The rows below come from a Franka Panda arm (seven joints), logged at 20 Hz.
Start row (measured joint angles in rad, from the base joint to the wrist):
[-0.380 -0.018 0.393 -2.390 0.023 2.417 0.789]
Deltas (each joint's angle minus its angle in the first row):
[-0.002 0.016 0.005 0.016 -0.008 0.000 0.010]
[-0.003 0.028 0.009 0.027 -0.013 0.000 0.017]
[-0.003 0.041 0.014 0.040 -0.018 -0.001 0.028]
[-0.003 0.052 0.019 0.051 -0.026 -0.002 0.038]
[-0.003 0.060 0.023 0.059 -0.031 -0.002 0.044]
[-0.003 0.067 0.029 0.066 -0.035 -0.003 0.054]
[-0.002 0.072 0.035 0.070 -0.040 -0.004 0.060]
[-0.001 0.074 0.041 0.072 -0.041 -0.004 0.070]
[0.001 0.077 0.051 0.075 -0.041 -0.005 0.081]
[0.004 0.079 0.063 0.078 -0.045 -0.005 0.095]
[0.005 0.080 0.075 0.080 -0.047 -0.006 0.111]
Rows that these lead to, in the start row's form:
[-0.382 -0.002 0.398 -2.374 0.015 2.417 0.799]
[-0.383 0.010 0.402 -2.363 0.010 2.417 0.806]
[-0.383 0.023 0.407 -2.350 0.005 2.416 0.817]
[-0.383 0.034 0.412 -2.339 -0.003 2.415 0.827]
[-0.383 0.042 0.416 -2.331 -0.008 2.415 0.833]
[-0.383 0.049 0.422 -2.324 -0.012 2.414 0.843]
[-0.382 0.054 0.428 -2.320 -0.017 2.413 0.849]
[-0.381 0.056 0.434 -2.318 -0.018 2.413 0.859]
[-0.379 0.059 0.444 -2.315 -0.018 2.412 0.870]
[-0.376 0.061 0.456 -2.312 -0.022 2.412 0.884]
[-0.375 0.062 0.468 -2.310 -0.024 2.411 0.900]

